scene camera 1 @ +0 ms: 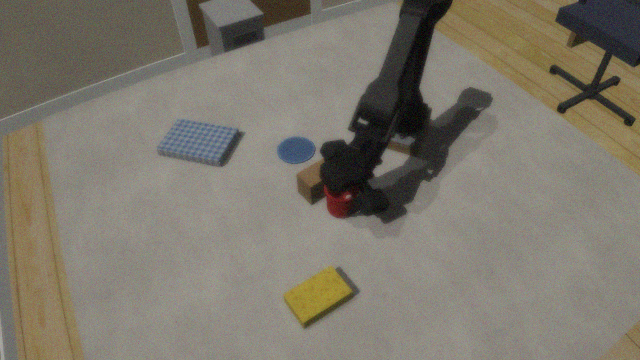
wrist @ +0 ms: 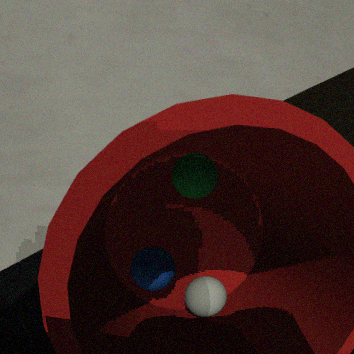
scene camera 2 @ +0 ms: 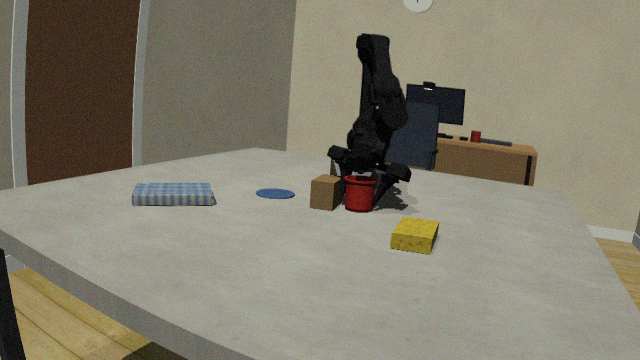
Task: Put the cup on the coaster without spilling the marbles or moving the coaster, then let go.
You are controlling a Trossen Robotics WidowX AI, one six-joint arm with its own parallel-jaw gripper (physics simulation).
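Places are measured from the arm's base along level axes (x ahead, y left, z up), in millimetres.
Pixels of known places: gripper, fingertip midpoint: (wrist: 204, 236) (scene camera 2: 357, 200); arm's base, origin of the base link: (scene camera 1: 407, 123) (scene camera 2: 358, 164).
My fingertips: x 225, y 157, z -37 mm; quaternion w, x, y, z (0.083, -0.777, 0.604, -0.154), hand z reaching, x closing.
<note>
Ahead of a thing's pixels: the offset from my fingertips to its top centre.
The red cup {3 mm left, 3 mm back, 49 mm up} (scene camera 1: 340, 204) (scene camera 2: 359, 196) (wrist: 91, 183) stands upright on the table. Inside it lie a green marble {7 mm left, 20 mm ahead, 3 mm up} (wrist: 195, 176), a blue marble {14 mm left, 16 mm back, 3 mm up} (wrist: 152, 268) and a white marble {7 mm right, 24 mm back, 3 mm up} (wrist: 205, 296). The blue round coaster {205 mm right, 49 mm ahead, 16 mm down} (scene camera 1: 296, 150) (scene camera 2: 275, 193) lies flat on the table, apart from the cup, to its left in both scene views. My gripper (scene camera 1: 343, 196) (scene camera 2: 361, 191) is low over the table and shut on the cup, one finger against each side. In the wrist view black finger parts meet the cup at the lower left and upper right. The far finger is mostly hidden in scene camera 1.
A brown block {65 mm right, 25 mm ahead, 41 mm up} (scene camera 1: 311, 182) (scene camera 2: 325, 192) stands close beside the cup and a finger, between cup and coaster. A yellow sponge {203 mm left, 107 mm ahead, 10 mm up} (scene camera 1: 318, 296) (scene camera 2: 414, 235) lies nearer the front. A blue checkered cloth {301 mm right, 285 mm ahead, 5 mm up} (scene camera 1: 198, 141) (scene camera 2: 173, 194) lies left of the coaster.
</note>
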